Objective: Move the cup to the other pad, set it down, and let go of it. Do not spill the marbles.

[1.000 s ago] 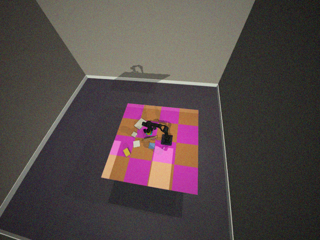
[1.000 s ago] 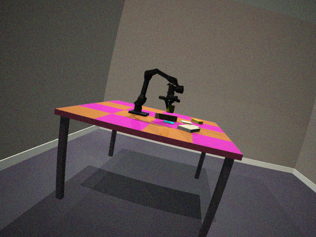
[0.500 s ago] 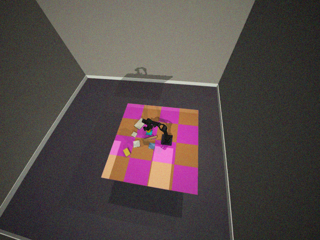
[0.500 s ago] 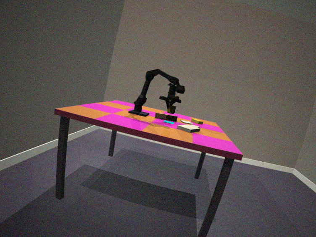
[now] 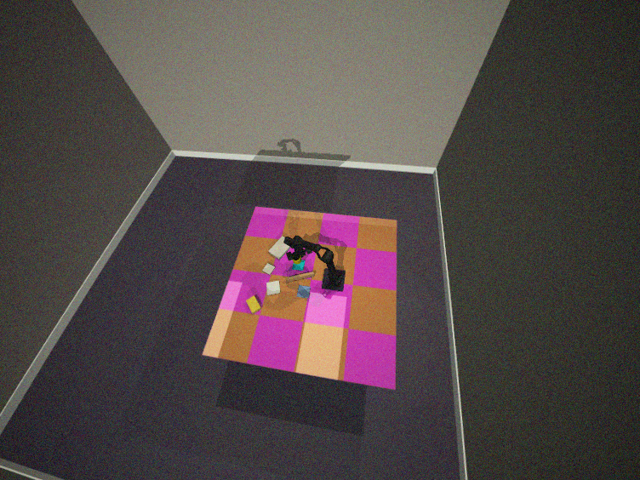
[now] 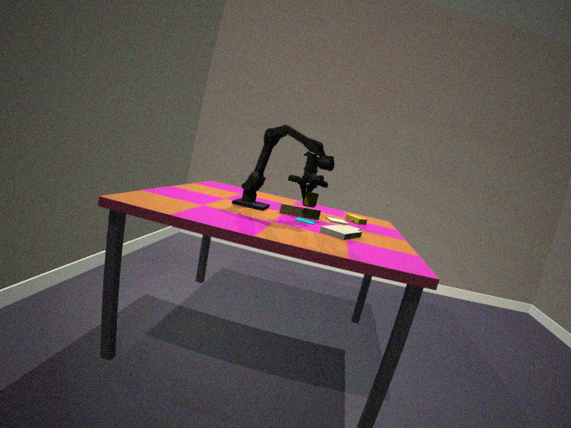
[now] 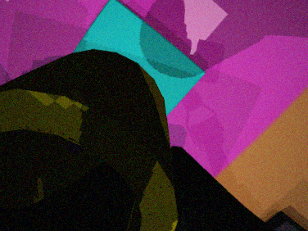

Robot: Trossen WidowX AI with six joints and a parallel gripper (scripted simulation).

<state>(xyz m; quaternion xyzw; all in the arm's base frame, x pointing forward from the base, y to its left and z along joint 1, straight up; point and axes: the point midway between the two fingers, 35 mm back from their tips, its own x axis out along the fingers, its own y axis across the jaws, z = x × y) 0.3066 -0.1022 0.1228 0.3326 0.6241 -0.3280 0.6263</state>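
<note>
Right now my gripper tip is 11 cm above the cyan pad, 2 cm to the right of it and 2 cm short of it. Also, from my gripper tip: brown bar: 12 cm to the left, 9 cm below, 3 cm behind; grey-blue pad: 22 cm to the left, 11 cm below, 8 cm behind; yellow cup: 2 cm to the left, 2 cm ahead.
</note>
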